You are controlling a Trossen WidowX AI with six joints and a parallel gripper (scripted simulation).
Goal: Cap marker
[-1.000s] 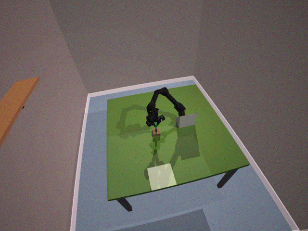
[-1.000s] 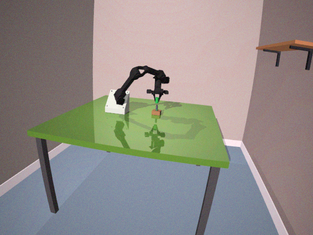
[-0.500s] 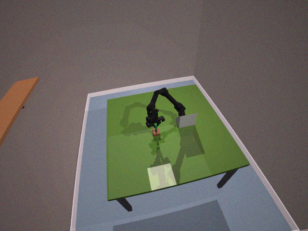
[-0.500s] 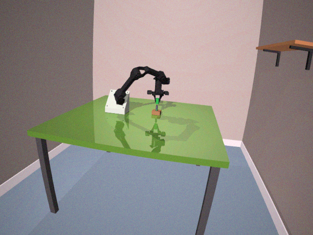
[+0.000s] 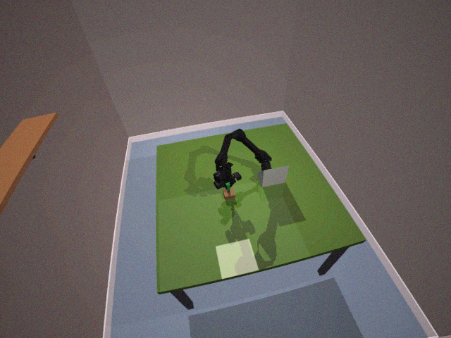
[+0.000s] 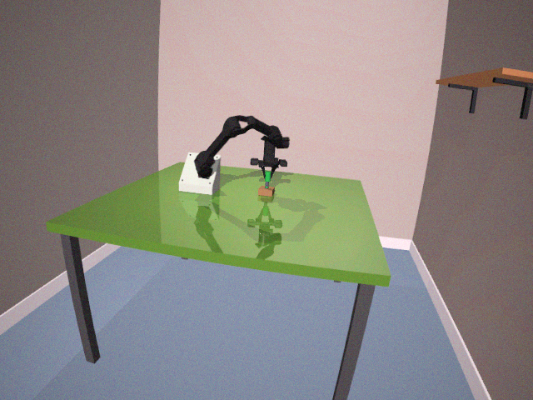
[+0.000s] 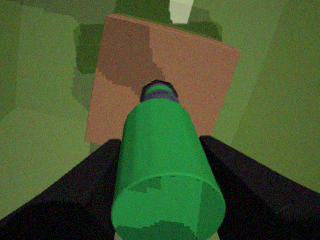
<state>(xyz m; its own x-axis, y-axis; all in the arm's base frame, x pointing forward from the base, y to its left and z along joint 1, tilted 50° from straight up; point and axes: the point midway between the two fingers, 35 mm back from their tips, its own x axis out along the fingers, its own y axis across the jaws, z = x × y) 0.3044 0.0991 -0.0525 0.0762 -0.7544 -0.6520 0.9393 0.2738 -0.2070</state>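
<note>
Right now my gripper tip is 7 cm above the brown holder block. Round my gripper tip: green cap (1 cm above).
</note>
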